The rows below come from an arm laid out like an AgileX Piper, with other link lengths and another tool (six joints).
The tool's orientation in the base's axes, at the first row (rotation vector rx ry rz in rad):
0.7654 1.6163 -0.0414
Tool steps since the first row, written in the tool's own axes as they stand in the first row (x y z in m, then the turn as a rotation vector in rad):
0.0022 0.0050 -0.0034 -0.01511 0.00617 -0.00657
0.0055 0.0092 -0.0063 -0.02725 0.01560 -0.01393
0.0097 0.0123 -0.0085 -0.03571 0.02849 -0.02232
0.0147 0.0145 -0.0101 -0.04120 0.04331 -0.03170
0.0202 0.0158 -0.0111 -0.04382 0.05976 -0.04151
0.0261 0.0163 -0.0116 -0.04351 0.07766 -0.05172
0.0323 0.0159 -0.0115 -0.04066 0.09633 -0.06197
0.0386 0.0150 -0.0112 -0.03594 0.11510 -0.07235
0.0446 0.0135 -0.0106 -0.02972 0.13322 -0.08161
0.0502 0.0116 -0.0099 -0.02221 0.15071 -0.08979
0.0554 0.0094 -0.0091 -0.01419 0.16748 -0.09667
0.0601 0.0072 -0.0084 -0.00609 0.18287 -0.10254
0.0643 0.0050 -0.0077 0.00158 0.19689 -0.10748
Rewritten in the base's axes. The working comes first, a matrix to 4 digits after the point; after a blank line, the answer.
The tool's axes in the first row as the columns of a matrix, in the base's axes (used below as rounded here):
0.0064 0.4928 0.8701
0.4476 0.7767 -0.4432
-0.8942 0.3923 -0.2157

-0.0005 0.0064 0.0007 -0.00277 0.00094 0.01735
-0.0009 0.0124 0.0000 -0.00461 0.00609 0.03349
-0.0013 0.0177 -0.0020 -0.00561 0.01604 0.04792
-0.0015 0.0223 -0.0053 -0.00650 0.02925 0.06067
-0.0017 0.0262 -0.0095 -0.00695 0.04520 0.07158
-0.0019 0.0295 -0.0144 -0.00701 0.06377 0.08053
-0.0020 0.0319 -0.0202 -0.00671 0.08409 0.08752
-0.0021 0.0339 -0.0262 -0.00646 0.10538 0.09290
-0.0023 0.0351 -0.0323 -0.00555 0.12634 0.09644
-0.0026 0.0359 -0.0382 -0.00400 0.14691 0.09835
-0.0029 0.0361 -0.0439 -0.00167 0.16657 0.09924
-0.0034 0.0362 -0.0491 0.00086 0.18475 0.09930
-0.0038 0.0361 -0.0539 0.00352 0.20127 0.09901

